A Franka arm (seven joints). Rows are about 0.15 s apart.
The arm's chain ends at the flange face. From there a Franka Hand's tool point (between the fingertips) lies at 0.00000 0.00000 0.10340 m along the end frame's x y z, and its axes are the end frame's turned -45 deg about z.
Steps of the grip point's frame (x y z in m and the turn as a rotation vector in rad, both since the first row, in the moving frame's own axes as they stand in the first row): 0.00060 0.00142 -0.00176 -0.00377 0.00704 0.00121; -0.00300 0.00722 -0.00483 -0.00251 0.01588 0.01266; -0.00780 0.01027 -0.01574 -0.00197 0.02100 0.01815; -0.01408 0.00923 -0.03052 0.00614 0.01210 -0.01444; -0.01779 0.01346 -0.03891 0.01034 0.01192 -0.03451
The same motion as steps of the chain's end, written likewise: 0.00064 0.00082 -0.00176 0.00231 0.00764 0.00121; 0.00163 0.00820 -0.00482 0.00945 0.01300 0.01266; 0.00005 0.01415 -0.01572 0.01346 0.01624 0.01815; -0.00386 0.01782 -0.03051 0.01290 0.00421 -0.01444; -0.00315 0.02373 -0.03890 0.01574 0.00112 -0.03451
